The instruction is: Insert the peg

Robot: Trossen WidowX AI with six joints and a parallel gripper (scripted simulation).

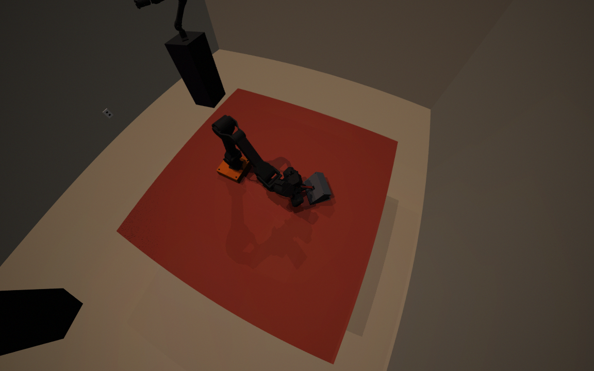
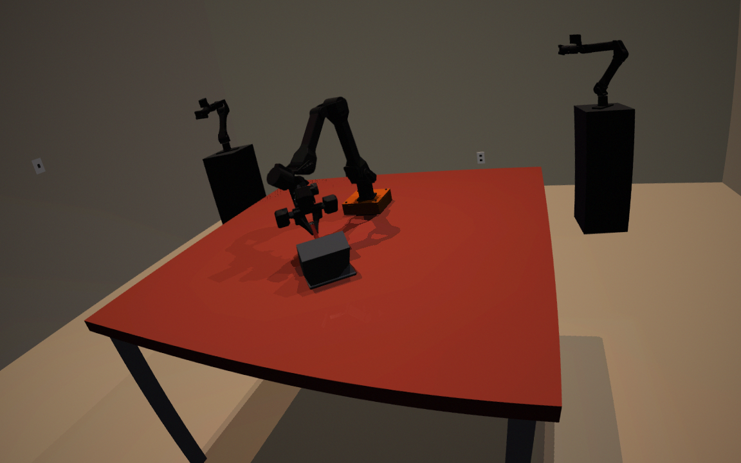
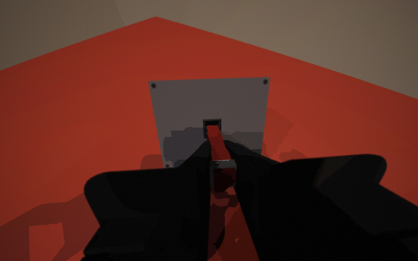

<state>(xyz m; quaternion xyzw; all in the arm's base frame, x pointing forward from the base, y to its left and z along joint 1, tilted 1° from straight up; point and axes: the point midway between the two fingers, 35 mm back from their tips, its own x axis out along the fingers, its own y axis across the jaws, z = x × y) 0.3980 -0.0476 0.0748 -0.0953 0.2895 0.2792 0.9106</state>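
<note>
The square peg lies 10 mm to the right of my gripper tip, 10 mm behind it and 10 mm above it. Also, from my gripper tip: grey sloped panel 50 mm below, 50 mm ahead, 30 mm to the left.
</note>
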